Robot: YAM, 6 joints.
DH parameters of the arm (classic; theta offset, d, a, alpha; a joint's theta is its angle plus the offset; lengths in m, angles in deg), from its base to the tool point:
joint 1: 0 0.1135 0.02 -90
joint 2: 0 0 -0.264 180
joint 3: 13.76 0 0.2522 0
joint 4: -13.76 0 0.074 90
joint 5: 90 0 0 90
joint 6: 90 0.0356 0 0
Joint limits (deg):
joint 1: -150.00..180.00
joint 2: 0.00..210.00
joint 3: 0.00..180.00
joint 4: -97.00..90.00
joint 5: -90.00..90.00
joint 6: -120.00..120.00
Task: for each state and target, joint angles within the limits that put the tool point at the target. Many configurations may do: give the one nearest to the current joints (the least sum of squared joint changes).
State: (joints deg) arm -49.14 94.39 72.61 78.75 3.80 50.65
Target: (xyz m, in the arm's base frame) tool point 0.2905 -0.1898 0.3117
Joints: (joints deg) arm -32.93 94.42 50.10 79.55 2.27 50.65
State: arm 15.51 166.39 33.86 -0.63 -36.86 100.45
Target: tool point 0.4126 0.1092 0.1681
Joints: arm 11.85 113.67 69.31 9.08 -38.51 100.45
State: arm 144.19 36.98 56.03 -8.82 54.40 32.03
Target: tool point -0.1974 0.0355 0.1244
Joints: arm 176.99 76.17 23.99 -11.19 44.79 32.03
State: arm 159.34 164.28 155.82 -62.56 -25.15 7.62
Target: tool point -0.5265 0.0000 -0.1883
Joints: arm 178.57 199.66 159.92 -33.43 -21.59 7.62
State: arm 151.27 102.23 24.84 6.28 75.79 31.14
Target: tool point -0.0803 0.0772 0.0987
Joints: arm 154.77 67.75 6.15 -15.74 90.00 31.14
